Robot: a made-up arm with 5 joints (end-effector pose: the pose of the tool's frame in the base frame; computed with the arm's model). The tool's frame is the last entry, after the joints.
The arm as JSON. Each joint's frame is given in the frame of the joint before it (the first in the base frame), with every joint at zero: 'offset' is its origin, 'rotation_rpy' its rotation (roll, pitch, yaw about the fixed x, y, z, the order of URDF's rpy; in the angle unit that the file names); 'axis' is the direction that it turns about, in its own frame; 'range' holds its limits. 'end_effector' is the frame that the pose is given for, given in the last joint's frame.
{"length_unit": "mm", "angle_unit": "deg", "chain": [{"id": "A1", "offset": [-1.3, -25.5, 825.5], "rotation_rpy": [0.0, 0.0, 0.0], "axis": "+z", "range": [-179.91, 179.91]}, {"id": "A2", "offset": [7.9, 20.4, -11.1], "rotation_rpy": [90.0, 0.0, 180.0], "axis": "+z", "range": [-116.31, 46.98]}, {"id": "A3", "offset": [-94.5, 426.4, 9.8], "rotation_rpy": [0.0, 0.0, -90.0], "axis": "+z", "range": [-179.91, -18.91]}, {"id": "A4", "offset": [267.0, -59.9, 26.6], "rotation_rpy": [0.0, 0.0, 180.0], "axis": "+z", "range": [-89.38, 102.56]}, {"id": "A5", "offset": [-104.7, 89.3, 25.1], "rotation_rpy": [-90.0, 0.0, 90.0], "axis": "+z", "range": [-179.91, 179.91]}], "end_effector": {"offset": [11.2, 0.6, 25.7], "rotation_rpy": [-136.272, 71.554, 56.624]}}
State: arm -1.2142 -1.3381 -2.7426 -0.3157 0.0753
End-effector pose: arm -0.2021 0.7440 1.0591 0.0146 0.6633 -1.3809
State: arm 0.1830 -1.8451 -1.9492 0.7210 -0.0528
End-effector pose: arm -0.7333 -0.0777 1.1026 -0.5058 1.8001 0.0797
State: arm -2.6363 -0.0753 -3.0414 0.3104 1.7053
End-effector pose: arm 0.0528 -0.0766 1.6669 0.6383 1.5770 -0.4395
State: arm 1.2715 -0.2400 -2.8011 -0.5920 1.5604
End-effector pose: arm -0.1203 -0.1712 1.5957 -2.0879 -0.5195 1.4135
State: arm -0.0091 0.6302 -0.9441 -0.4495 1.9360
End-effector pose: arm 0.6256 0.0405 0.8321 -0.5844 -1.2820 -2.4922
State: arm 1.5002 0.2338 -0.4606 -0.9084 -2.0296
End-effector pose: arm -0.0601 0.4509 0.9825 -1.2962 0.8263 -1.9891
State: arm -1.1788 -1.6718 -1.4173 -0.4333 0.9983
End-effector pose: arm -0.1670 0.5641 1.2210 -0.4490 1.6108 -0.4697
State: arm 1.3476 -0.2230 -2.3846 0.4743 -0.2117
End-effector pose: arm -0.0504 0.1362 1.6659 -2.0097 2.0131 0.2386
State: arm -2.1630 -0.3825 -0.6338 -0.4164 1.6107
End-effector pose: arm -0.1303 -0.3440 1.2251 1.0735 0.8373 0.8810
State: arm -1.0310 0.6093 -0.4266 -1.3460 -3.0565
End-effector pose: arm 0.3224 -0.4034 0.8567 0.0642 -0.3634 1.7767
